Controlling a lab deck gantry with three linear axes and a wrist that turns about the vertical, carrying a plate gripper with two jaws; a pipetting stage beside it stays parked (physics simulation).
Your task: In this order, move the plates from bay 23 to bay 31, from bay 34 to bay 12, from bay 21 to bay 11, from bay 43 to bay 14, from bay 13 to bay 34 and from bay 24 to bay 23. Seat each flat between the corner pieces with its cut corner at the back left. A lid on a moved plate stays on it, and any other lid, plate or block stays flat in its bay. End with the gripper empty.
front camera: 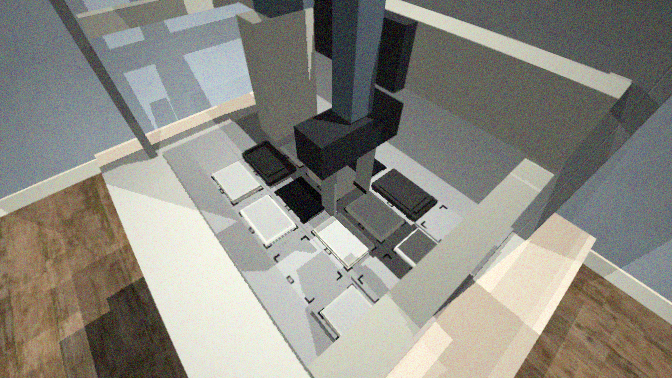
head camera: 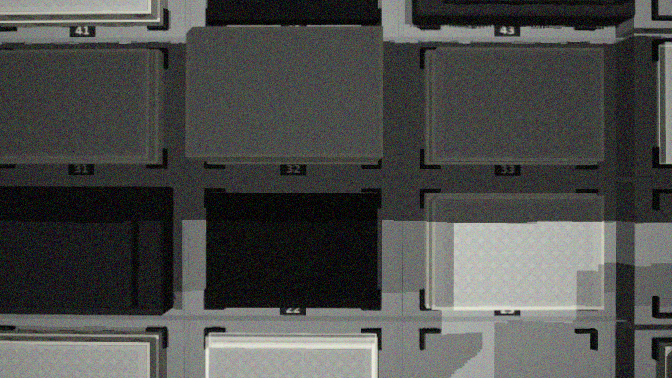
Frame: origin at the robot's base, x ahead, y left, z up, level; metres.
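Seen in the pictures: gripper, fingertip midpoint: (front camera: 345,198); robot's base, origin of the base link: (front camera: 212,177).
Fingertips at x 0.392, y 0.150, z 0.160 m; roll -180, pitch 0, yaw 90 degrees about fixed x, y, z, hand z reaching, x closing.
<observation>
Offsets run from my fingertips to a thing's top centre. "spot": to the spot under its first point.
My gripper (front camera: 348,202) is open and empty, its two jaws hanging over the middle of the deck in the front view. It does not show in the head view. A pale plate @(0.000 m ahead, 0.000 m left, 0.145 m down) (front camera: 341,242) (head camera: 515,265) lies flat in bay 23, between the corner pieces. Plates also lie in bay 31 @(spot: 0.321 m back, 0.106 m left, 0.145 m down) (head camera: 75,105), bay 12 @(spot: 0.155 m back, 0.108 m right, 0.145 m down) (front camera: 268,219) (head camera: 292,362), bay 11 @(spot: 0.320 m back, 0.109 m right, 0.145 m down) (front camera: 236,181) (head camera: 75,360), bay 14 @(spot: 0.140 m ahead, 0.107 m right, 0.131 m down) (front camera: 350,312) and bay 34 @(spot: 0.138 m ahead, 0.107 m left, 0.131 m down) (front camera: 419,247) (head camera: 666,100). Bays 13 and 24 hold no plate. The cut corner of the bay 23 plate is too dim to tell.
A tall grey block @(0.164 m back, 0.107 m left, 0.118 m down) (head camera: 285,95) stands in bay 32, a plate @(0.000 m ahead, 0.107 m left, 0.145 m down) (front camera: 375,216) (head camera: 515,105) in bay 33. Black pieces lie in bay 21 @(0.332 m back, 0.001 m left, 0.129 m down) (front camera: 268,162) (head camera: 65,260), bay 22 @(spot: 0.165 m back, 0.004 m right, 0.152 m down) (front camera: 300,197) (head camera: 292,250) and bay 43 @(0.004 m ahead, 0.215 m left, 0.129 m down) (front camera: 404,192) (head camera: 520,11). A pipetting stage (front camera: 282,75) stands behind left.
</observation>
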